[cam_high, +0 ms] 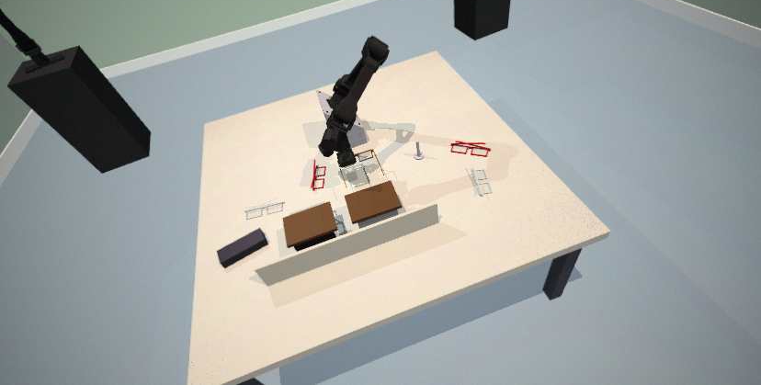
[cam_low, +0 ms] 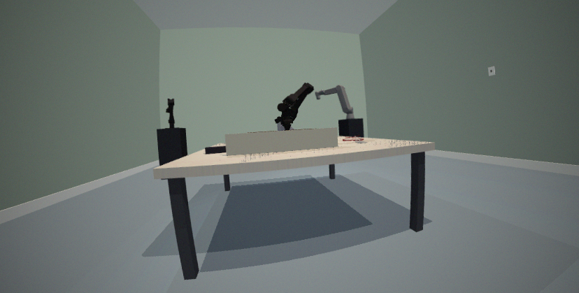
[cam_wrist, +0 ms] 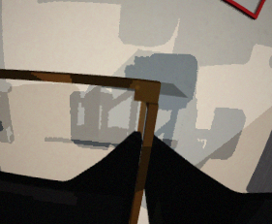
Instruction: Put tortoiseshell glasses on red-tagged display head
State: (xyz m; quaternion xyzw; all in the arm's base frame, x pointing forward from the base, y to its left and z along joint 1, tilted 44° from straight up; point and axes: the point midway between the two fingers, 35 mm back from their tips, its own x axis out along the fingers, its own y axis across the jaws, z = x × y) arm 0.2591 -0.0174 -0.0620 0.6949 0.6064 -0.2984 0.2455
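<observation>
Now: gripper tip 220 mm short of the display head, 20 mm above it and 10 mm to the right of it. From my gripper tip the other things lie so: low white wall 340 mm ahead, 110 mm to the right, 20 mm below; dark case 460 mm to the right, 130 mm ahead, 60 mm below; grey post 280 mm to the left, 50 mm below, 50 mm ahead.
</observation>
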